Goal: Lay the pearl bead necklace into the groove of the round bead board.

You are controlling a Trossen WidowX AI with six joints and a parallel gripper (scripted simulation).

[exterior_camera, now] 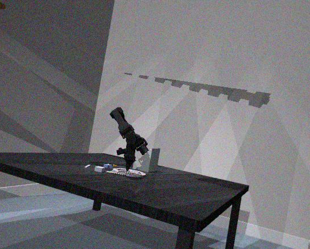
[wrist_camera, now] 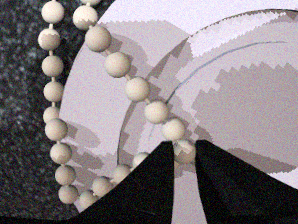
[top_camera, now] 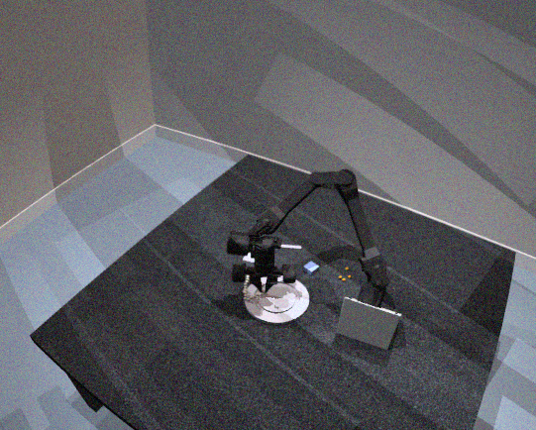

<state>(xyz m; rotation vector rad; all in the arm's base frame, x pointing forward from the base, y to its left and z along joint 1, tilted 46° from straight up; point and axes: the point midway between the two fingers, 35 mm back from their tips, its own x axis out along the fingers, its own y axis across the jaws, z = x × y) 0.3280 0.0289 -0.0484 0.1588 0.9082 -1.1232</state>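
The round white bead board lies 4 cm behind my gripper tip, 1 cm to the right of it and 1 cm below it. Round my gripper tip: small white block: 12 cm ahead, 11 cm to the right, 1 cm below; small blue cube: 18 cm to the right, 6 cm behind, 1 cm below; thin white stick: 23 cm to the right, 7 cm ahead, 2 cm below.
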